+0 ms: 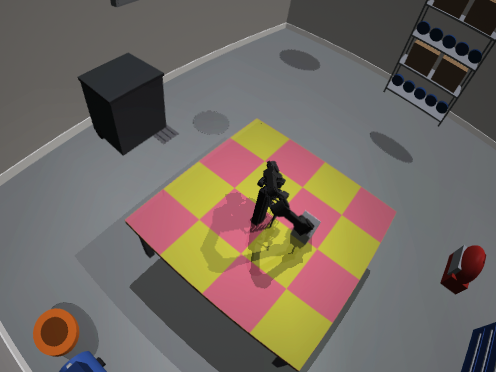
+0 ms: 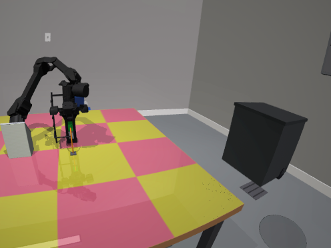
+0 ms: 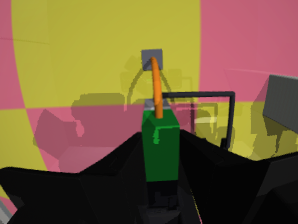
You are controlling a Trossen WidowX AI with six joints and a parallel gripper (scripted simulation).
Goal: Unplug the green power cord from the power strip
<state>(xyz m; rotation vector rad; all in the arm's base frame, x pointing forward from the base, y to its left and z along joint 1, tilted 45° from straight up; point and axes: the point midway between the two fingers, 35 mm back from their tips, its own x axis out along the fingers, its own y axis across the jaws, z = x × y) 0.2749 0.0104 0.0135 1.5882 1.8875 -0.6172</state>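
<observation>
My gripper tip is 30 mm to the right of the green plug and 10 mm past it.
</observation>
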